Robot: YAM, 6 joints.
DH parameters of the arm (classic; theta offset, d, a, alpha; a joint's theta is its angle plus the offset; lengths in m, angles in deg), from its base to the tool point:
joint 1: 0 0.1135 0.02 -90
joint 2: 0 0 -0.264 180
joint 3: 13.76 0 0.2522 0
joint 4: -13.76 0 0.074 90
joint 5: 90 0 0 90
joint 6: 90 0.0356 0 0
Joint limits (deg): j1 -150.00..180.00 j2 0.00..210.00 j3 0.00..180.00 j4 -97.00..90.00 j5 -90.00..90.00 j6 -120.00..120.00
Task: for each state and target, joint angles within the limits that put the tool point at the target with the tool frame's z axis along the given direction. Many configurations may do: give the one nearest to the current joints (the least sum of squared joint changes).
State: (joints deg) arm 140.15 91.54 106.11 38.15 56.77 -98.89
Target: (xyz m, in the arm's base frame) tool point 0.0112 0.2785 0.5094 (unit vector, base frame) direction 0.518 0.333 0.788
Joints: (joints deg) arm 91.56 83.37 78.05 73.29 31.79 -98.89
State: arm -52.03 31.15 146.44 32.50 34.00 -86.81
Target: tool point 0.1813 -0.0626 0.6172 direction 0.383 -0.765 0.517
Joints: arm -11.91 73.02 105.21 11.96 42.05 -86.81
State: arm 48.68 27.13 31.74 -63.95 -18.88 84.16
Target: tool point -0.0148 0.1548 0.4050 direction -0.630 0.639 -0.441
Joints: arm 86.69 53.32 73.07 -55.99 -41.75 84.16
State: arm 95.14 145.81 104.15 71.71 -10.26 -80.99
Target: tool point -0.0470 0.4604 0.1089 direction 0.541 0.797 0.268
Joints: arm 98.72 140.75 71.66 89.89 40.97 -80.99
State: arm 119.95 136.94 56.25 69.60 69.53 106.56
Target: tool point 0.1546 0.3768 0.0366 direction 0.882 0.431 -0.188
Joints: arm 71.18 136.62 55.87 65.56 44.12 106.56
